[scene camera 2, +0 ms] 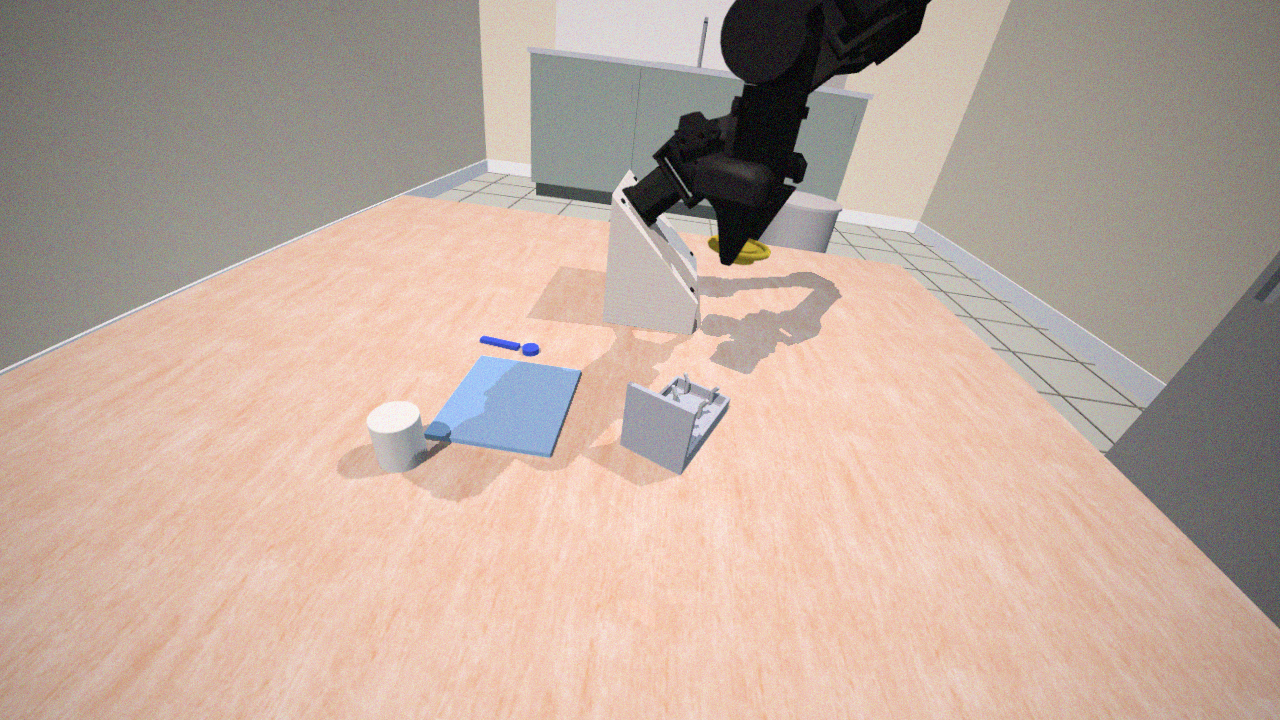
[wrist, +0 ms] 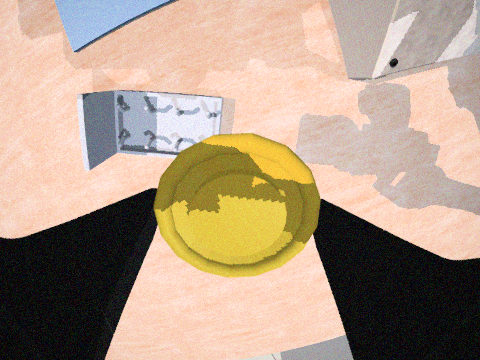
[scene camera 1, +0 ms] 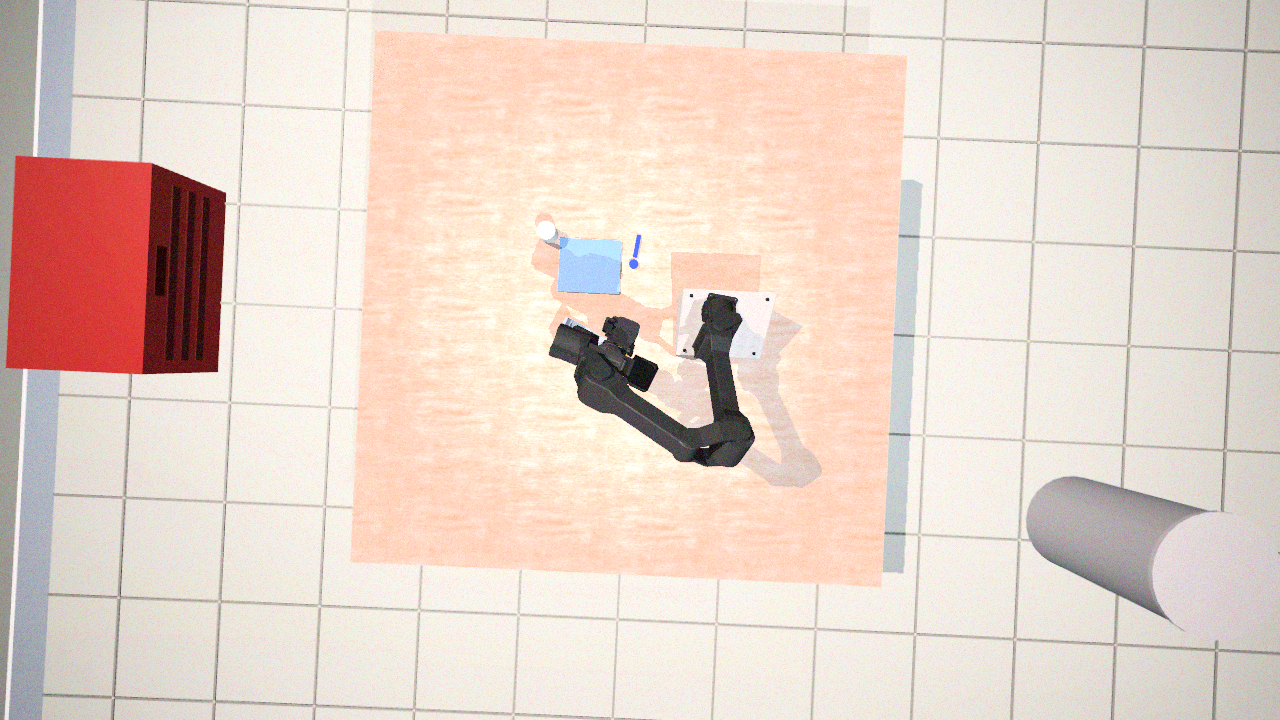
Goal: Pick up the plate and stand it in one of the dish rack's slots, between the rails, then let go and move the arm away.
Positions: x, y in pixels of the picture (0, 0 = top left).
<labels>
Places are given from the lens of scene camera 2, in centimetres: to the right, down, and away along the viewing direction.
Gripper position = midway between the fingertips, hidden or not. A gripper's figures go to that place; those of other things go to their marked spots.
gripper [scene camera 2: 736, 256]: 10, -11, 47
plate [scene camera 2: 753, 250]: 12, -11, 46
grey dish rack [scene camera 2: 669, 428]: 3, 6, 43
The marked spots on the plate and the grey dish rack are 20 cm apart.
</labels>
